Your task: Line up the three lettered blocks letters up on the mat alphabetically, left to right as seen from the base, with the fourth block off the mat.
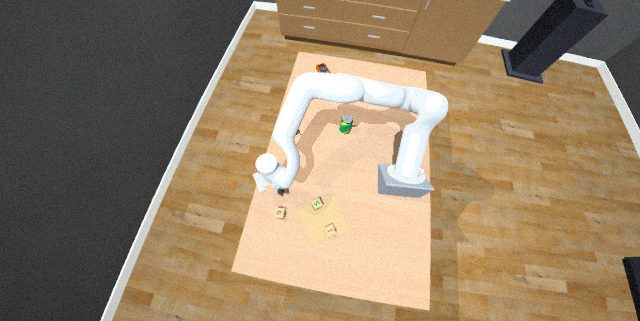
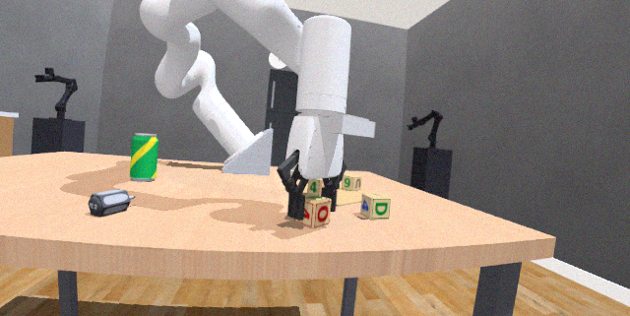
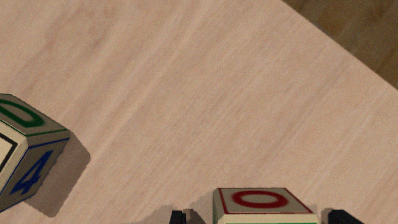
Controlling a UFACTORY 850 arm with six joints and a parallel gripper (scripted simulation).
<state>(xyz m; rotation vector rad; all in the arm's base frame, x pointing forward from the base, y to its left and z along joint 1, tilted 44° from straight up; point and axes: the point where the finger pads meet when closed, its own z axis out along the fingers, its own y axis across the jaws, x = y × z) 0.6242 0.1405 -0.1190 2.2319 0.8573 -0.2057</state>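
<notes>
The tan mat lies 26 cm behind my hand, 10 cm to the left of it and 3 cm below it. Also, from my hand: grey device (33 cm to the right, 1 cm below); then yellow can (41 cm to the right, 27 cm behind, 3 cm above).
</notes>
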